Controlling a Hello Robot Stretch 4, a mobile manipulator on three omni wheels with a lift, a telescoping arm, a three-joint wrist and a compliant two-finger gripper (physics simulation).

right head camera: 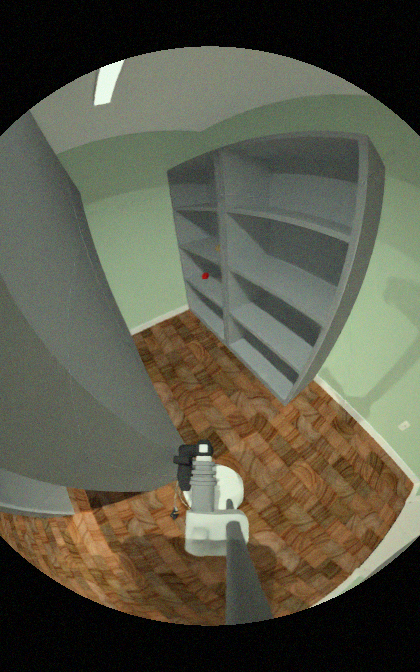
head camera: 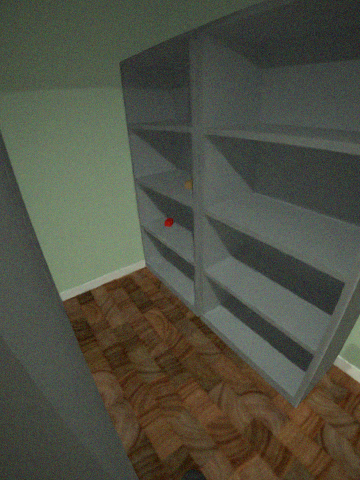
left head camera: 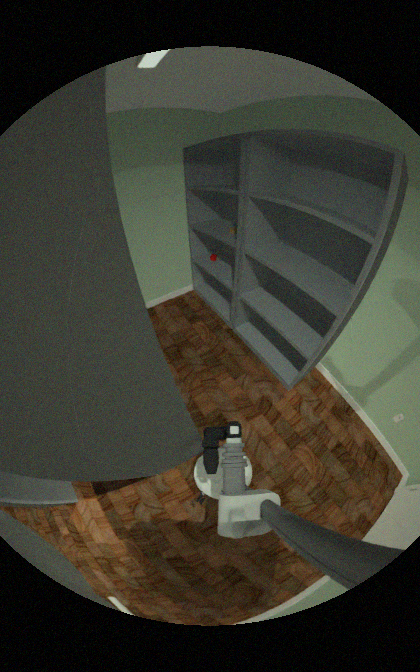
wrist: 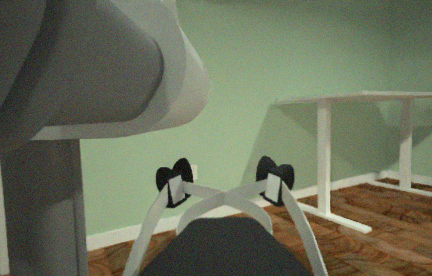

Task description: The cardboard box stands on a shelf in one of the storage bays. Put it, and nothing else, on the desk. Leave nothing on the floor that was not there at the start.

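Places are measured from the robot's base along level axes (x back, y down, z right), in millimetres.
Pixels of known places: gripper, fingertip midpoint: (wrist: 224,172).
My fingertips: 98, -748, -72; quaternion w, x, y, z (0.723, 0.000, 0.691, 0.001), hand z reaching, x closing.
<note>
Behind a point stands the place of what it marks, as x, y, z.
My gripper (wrist: 224,172) @(98, -748, -72) is open and empty in the wrist view, its two black fingertips well apart, in front of the green wall. A white desk (wrist: 324,150) @(1955, -504, -749) with a thin top and white legs stands at the right in the wrist view. The cardboard box does not show in any view. A grey shelf unit (head camera: 198,200) @(-1485, -996, 129) (left head camera: 240,225) (right head camera: 223,250) with two columns of shelves stands against the wall. A small red object (head camera: 169,222) @(-2129, -546, -85) (left head camera: 213,257) (right head camera: 205,275) and a small orange object (head camera: 188,184) @(-1818, -999, 88) (left head camera: 232,231) (right head camera: 218,248) lie on shelves in its left column.
A large grey panel (head camera: 45,325) @(-355, -1226, -231) (left head camera: 75,300) (right head camera: 65,325) stands close on the left, beside my arm. The green wall (left head camera: 380,370) (right head camera: 380,360) with a white baseboard runs along the right. Wood floor (head camera: 165,390) @(-874, 27, -142) lies between the panel and the shelf unit.
</note>
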